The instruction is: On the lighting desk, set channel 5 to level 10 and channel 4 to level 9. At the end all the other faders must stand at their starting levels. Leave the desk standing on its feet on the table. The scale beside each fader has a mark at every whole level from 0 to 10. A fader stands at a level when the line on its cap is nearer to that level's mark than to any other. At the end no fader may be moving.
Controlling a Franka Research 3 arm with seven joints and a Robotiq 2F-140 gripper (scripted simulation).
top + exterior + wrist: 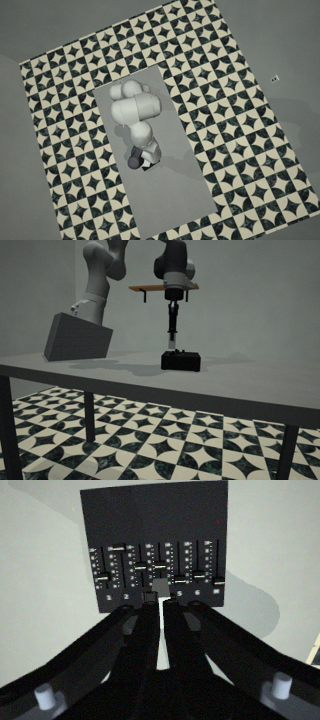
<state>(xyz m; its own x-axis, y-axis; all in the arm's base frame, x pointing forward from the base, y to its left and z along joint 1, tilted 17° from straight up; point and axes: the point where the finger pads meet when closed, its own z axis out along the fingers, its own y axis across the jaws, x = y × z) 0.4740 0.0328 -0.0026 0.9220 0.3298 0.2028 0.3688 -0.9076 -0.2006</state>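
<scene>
Right now my hand is 2 cm short of the channel 4 fader cap, 1 cm to the right of it and 4 cm above it. The rest, counted from my hand: channel 5 fader cap 2 cm ahead, 2 cm to the right, 4 cm below; channel 6 fader cap 3 cm ahead, 4 cm to the right, 4 cm below; channel 2 fader cap 3 cm ahead, 6 cm to the left, 4 cm below.
</scene>
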